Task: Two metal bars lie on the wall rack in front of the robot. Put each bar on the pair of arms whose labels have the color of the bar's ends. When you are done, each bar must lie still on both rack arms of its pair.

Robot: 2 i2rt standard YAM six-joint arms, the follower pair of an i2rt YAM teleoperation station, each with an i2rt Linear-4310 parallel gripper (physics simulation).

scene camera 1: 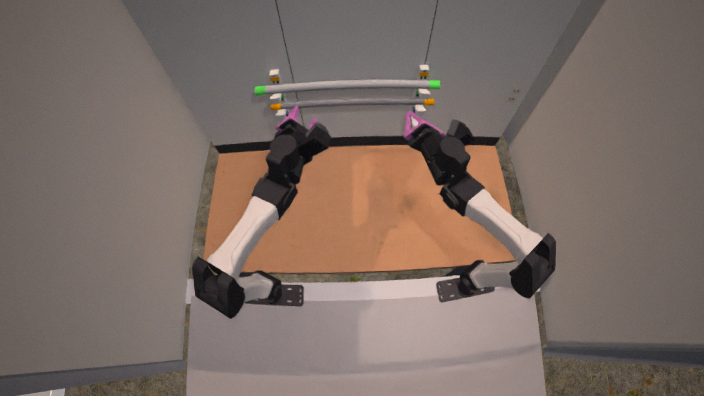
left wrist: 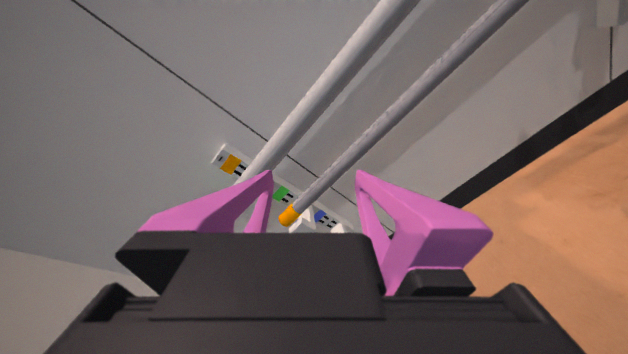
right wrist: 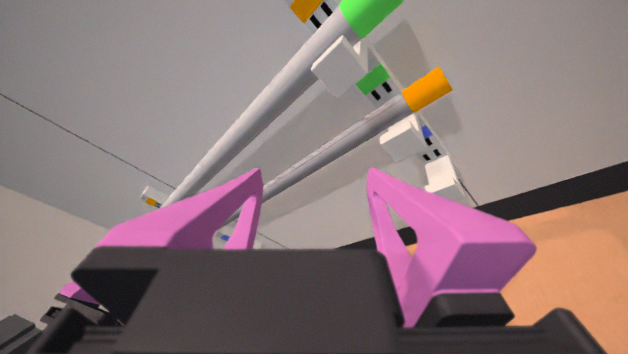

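Observation:
The thick bar with green ends lies on the upper rack arms, between the orange and green labels. The thinner bar with orange ends lies below it, between the green label and the blue label. My left gripper is open near the thin bar's left part, which shows between its fingers in the left wrist view. My right gripper is open below the bars' right part. Finger contact is unclear.
The lowest right rack arm bears no bar. Orange labels sit at the rack tops. The grey wall stands behind the rack. A brown mat lies below, and side walls flank the arms.

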